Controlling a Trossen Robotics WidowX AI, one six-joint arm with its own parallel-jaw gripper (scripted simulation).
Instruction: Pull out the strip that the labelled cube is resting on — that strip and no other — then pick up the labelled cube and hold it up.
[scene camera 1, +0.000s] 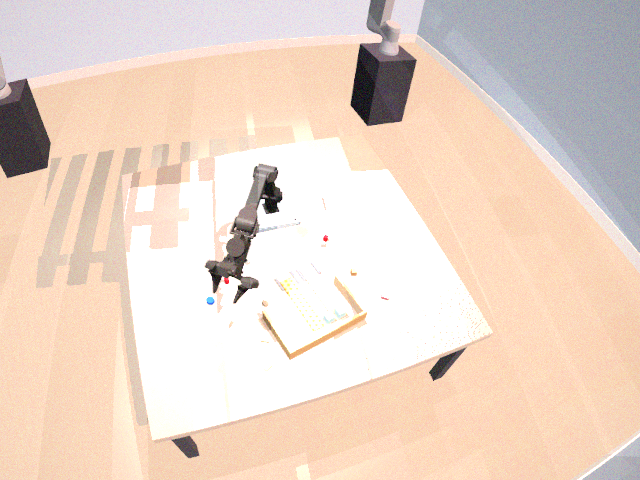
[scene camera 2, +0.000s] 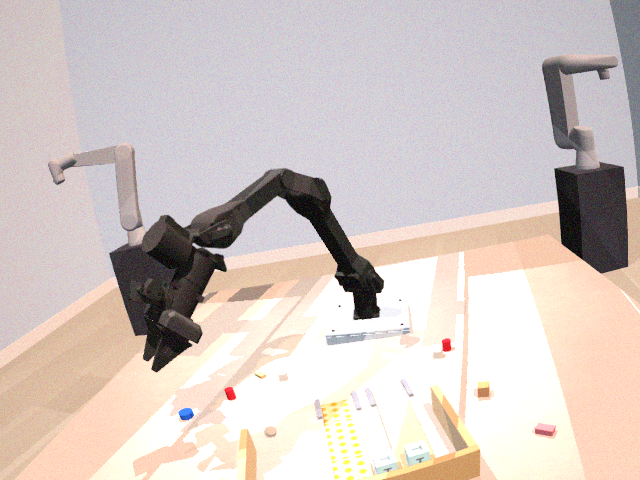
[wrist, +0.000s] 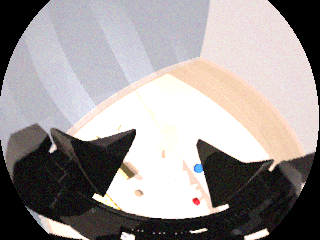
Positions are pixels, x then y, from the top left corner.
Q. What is my gripper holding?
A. Nothing.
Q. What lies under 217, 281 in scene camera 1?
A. My gripper.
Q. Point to my gripper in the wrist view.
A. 167, 137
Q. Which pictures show my gripper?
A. Scene camera 1, scene camera 2 and the wrist view: all of them.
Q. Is my gripper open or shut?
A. Open.
